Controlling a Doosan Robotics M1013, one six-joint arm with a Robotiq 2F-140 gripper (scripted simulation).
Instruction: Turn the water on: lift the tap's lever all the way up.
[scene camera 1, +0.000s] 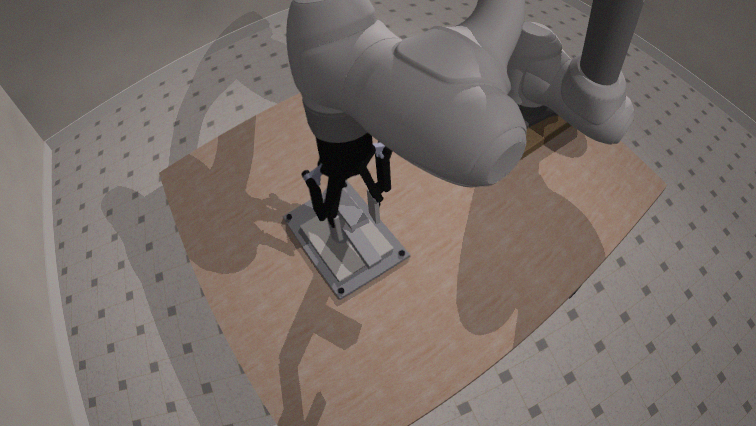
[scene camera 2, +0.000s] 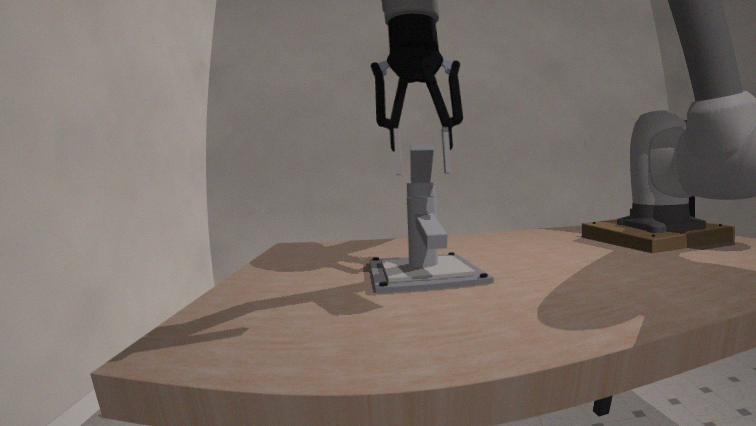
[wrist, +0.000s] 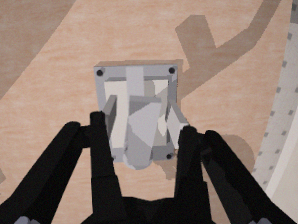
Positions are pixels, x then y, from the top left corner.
Labels:
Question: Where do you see a grey tap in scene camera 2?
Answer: At 423, 263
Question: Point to my gripper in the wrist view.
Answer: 141, 107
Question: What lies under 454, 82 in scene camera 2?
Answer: My gripper.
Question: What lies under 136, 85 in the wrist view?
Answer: A grey tap.

